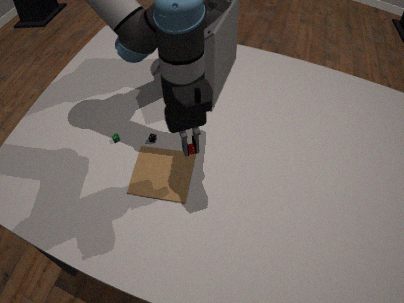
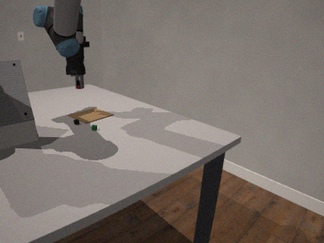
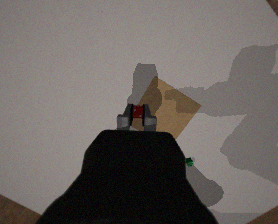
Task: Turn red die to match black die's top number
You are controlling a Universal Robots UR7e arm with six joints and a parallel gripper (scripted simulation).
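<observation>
My gripper is now 70 mm to the left of the tan mat and 120 mm above it. The rest, counted from my hand: green die (70 mm behind, 220 mm to the right, 120 mm below); then black die (90 mm behind, 120 mm to the right, 120 mm below); then red die (10 mm below).
</observation>
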